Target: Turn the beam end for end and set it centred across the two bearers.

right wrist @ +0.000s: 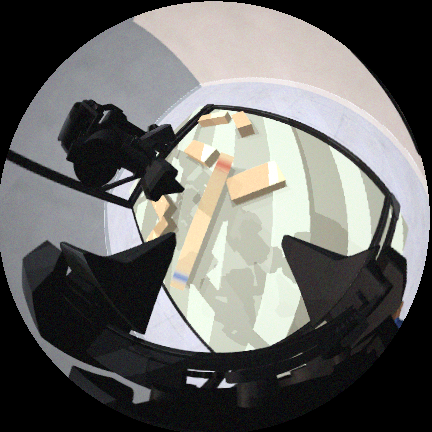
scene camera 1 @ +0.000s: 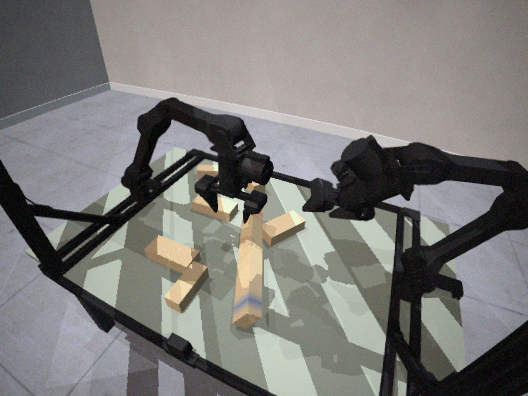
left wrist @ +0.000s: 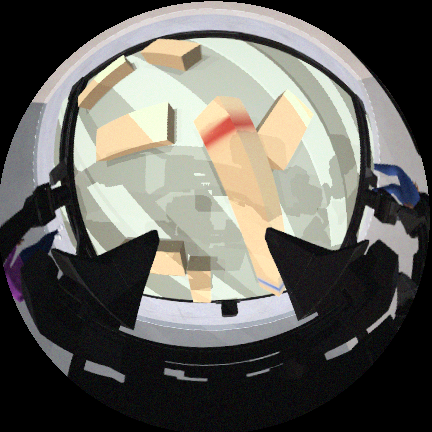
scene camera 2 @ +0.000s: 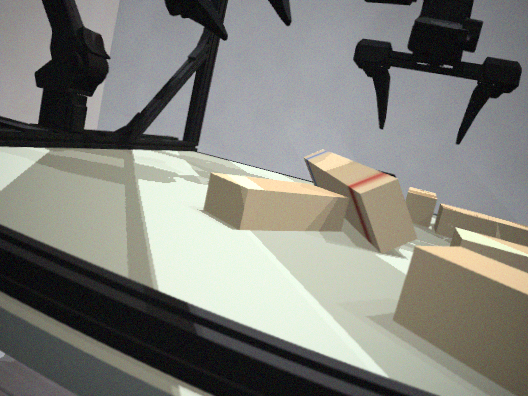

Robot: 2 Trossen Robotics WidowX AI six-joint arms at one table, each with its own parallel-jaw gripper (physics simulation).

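Pixels of known places: left gripper, fingertip midpoint: [right wrist: 174,180] [scene camera 1: 230,217] [left wrist: 212,234] [scene camera 2: 418,136]; right gripper, fingertip midpoint: [right wrist: 231,239] [scene camera 1: 316,212] [scene camera 2: 258,31]; left arm's base at its link origin: [right wrist: 164,149] [scene camera 1: 140,196] [left wrist: 66,193]; right arm's base at its link origin: [scene camera 1: 407,291] [left wrist: 363,195] [scene camera 2: 59,131].
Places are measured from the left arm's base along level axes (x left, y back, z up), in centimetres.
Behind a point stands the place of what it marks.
Observation:
The long wooden beam [scene camera 1: 250,270] @[x -15.0, y -51.9, z 5.3 cm] [scene camera 2: 331,171] @[x -4.1, y -50.0, z 3.6 cm] [left wrist: 245,185] @[x -1.7, y -44.8, z 3.9 cm] [right wrist: 202,220] @[x -7.3, y -50.5, z 4.2 cm] lies on the table. Its red band is at the far end in scene camera 1, its blue band at the near end. In scene camera 2 it looks tilted about its length, close against a plain block [scene camera 1: 285,227] @[x 6.8, y -53.5, z 1.9 cm] [scene camera 2: 290,207] @[x 11.2, y -50.1, z 0.4 cm] [left wrist: 284,132] @[x 6.7, y -51.4, z 1.9 cm] [right wrist: 255,181] @[x 7.9, y -52.9, z 1.9 cm]. Several similar blocks lie around; which two are the bearers I cannot tell. My left gripper [scene camera 1: 231,214] @[x -4.6, y -40.6, z 10.3 cm] [scene camera 2: 420,135] @[x -4.6, y -40.6, z 10.3 cm] [left wrist: 212,234] @[x -4.6, y -40.6, z 10.3 cm] is open and empty above the red-banded end. My right gripper [scene camera 1: 321,212] @[x -2.4, y -63.1, z 19.1 cm] [scene camera 2: 257,30] @[x -2.4, y -63.1, z 19.1 cm] [right wrist: 231,239] @[x -2.4, y -63.1, z 19.1 cm] is open and empty, high to the right in scene camera 1.
Another block [scene camera 1: 215,207] [left wrist: 132,132] @[x 6.9, y -29.0, z 1.9 cm] [right wrist: 201,151] @[x 7.4, y -30.1, z 1.9 cm] lies left of the beam. Two blocks [left wrist: 107,82] @[x 23.9, y -18.3, z 0.4 cm] [left wrist: 172,52] @[x 22.7, y -34.2, z 2.8 cm] lie at the back. Two more [scene camera 1: 172,250] @[x -16.4, y -28.1, z 1.9 cm] [scene camera 1: 187,287] @[x -24.7, y -39.4, z 2.5 cm] meet or nearly meet at front left. Black frame rails [scene camera 1: 305,180] @[x 37.7, y -50.8, z 0.1 cm] edge the table.

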